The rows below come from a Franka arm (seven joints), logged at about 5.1 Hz.
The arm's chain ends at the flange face. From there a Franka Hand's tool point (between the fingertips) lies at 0.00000 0.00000 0.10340 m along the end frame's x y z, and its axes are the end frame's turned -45 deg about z.
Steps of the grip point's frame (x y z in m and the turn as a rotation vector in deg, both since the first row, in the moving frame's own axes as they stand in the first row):
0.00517 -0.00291 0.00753 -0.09 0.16 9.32
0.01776 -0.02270 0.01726 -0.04 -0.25 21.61
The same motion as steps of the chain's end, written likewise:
0.00127 -0.00565 0.00753 0.05 0.18 9.32
-0.00316 -0.02892 0.01726 -0.21 -0.15 21.61

